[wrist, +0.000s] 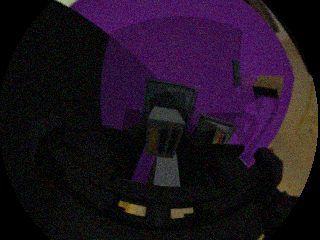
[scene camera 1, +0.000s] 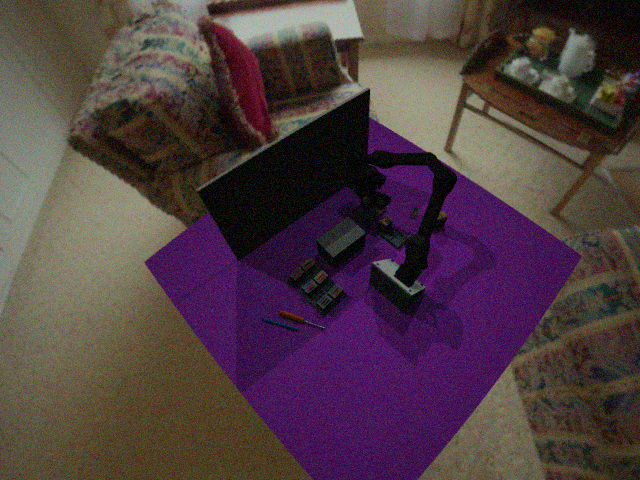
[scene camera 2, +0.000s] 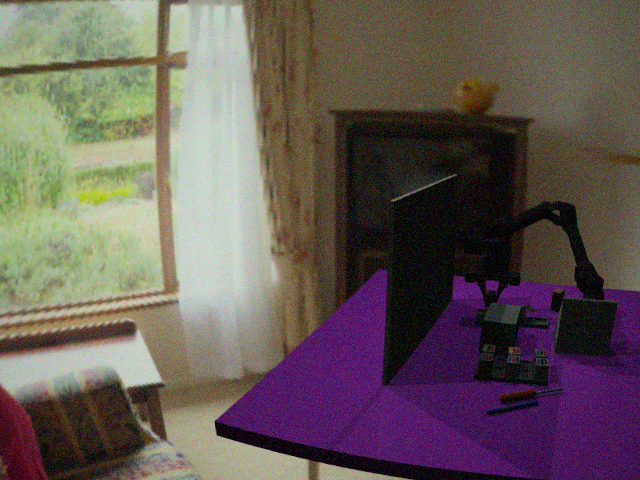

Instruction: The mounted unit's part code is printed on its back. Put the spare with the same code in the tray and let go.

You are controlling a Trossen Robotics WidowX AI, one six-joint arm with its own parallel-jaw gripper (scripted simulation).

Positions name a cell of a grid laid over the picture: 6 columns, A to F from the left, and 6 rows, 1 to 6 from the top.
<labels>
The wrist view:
gripper: D4
square tray: C3
tall black panel: B2
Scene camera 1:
gripper: D3
tall black panel: C3
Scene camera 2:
gripper: E4
grey mounted unit: E5
tall black panel: D3
</labels>
